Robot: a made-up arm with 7 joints. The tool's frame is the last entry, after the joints.
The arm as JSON. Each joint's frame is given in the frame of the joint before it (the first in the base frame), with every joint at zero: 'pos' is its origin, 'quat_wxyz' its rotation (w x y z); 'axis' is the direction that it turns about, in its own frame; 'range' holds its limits. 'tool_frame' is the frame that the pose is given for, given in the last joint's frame.
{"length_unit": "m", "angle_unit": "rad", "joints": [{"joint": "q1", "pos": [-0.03, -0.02, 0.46], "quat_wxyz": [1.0, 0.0, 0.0, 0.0], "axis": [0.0, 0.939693, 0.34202], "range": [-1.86, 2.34]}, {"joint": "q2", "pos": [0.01, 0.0, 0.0], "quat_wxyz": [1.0, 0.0, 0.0, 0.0], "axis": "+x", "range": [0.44, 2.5]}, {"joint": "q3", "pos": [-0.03, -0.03, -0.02], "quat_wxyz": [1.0, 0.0, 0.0, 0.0], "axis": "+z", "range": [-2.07, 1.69]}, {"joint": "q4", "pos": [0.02, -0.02, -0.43], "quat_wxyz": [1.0, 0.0, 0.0, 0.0], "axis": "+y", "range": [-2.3, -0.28]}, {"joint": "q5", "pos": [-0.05, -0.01, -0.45], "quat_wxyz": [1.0, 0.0, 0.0, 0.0], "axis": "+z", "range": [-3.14, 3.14]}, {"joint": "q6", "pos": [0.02, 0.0, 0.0], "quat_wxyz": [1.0, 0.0, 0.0, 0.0], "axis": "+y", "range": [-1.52, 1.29]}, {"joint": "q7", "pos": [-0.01, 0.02, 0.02], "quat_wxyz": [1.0, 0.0, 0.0, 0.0], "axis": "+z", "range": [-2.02, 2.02]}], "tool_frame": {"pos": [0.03, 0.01, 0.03], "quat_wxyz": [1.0, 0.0, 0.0, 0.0]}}
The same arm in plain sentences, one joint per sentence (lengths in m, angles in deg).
The arm has seven revolute joints in a row. What follows holds with every joint at zero, and every direction is one of the base frame's.
The first joint lies 0.0300 m along -x and 0.0200 m along -y and 0.4600 m along +z from the base frame's origin and turns about the direction (0, 0.9397, 0.342), from -106.57 to 134.07 deg.
The second joint lies 0.0100 m along +x from the first joint and turns about +x, from 25.21 to 143.24 deg.
The third joint lies 0.0300 m along -x and 0.0300 m along -y and 0.0200 m along -z from the second joint and turns about +z, from -118.60 to 96.83 deg.
The fourth joint lies 0.0200 m along +x and 0.0200 m along -y and 0.4300 m along -z from the third joint and turns about +y, from -131.78 to -16.04 deg.
The fifth joint lies 0.0500 m along -x and 0.0100 m along -y and 0.4500 m along -z from the fourth joint and turns about +z, from -179.91 to 179.91 deg.
The sixth joint lies 0.0200 m along +x from the fifth joint and turns about +y, from -87.09 to 73.91 deg.
The seventh joint lies 0.0100 m along -x and 0.0200 m along +y and 0.0200 m along +z from the sixth joint and turns about +z, from -115.74 to 115.74 deg.
The tool frame, which is the frame that the pose is given for, lies 0.0300 m along +x and 0.0100 m along +y and 0.0300 m along +z from the seventh joint; its axes are parallel to the base frame's.

